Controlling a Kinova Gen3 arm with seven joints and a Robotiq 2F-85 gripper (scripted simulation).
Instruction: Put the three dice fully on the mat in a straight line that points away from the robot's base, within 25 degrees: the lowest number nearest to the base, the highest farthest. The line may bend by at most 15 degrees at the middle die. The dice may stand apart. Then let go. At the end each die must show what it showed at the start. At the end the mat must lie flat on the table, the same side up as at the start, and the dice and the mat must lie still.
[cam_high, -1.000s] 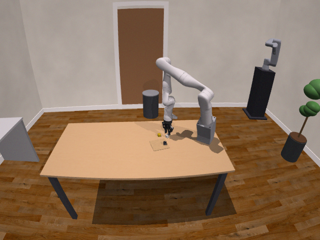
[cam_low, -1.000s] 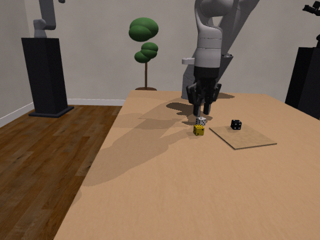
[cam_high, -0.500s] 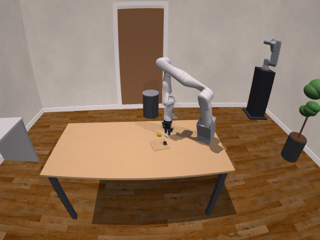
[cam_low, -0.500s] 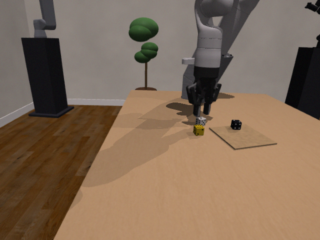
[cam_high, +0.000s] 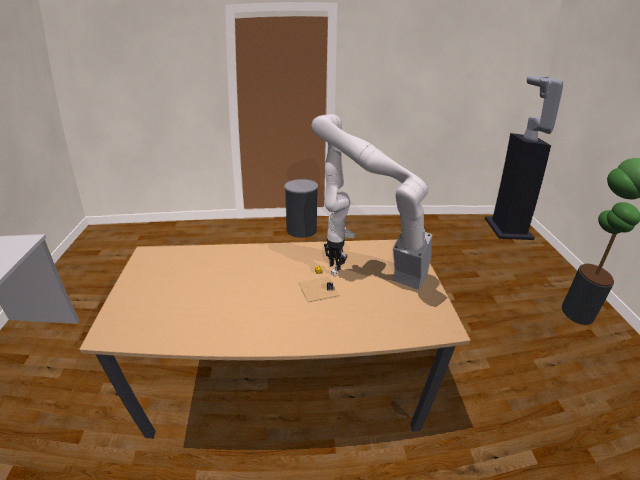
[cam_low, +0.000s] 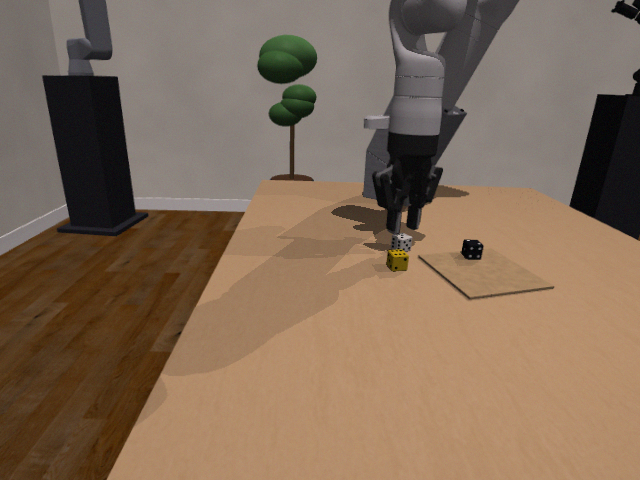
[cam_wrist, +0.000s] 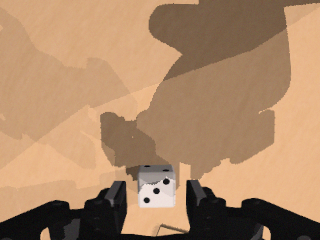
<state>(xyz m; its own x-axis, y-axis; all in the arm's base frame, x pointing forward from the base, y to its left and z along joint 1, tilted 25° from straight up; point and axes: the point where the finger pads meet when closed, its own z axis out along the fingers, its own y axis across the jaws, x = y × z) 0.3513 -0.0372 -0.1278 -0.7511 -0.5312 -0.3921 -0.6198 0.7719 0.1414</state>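
Right now my hand is 40 mm above the white die. The rest, counted from my hand: yellow die (70 mm ahead, 40 mm below, 10 mm to the right); then tan mat (120 mm to the left, 70 mm ahead, 50 mm below); then black die (110 mm to the left, 30 mm below, 20 mm ahead).
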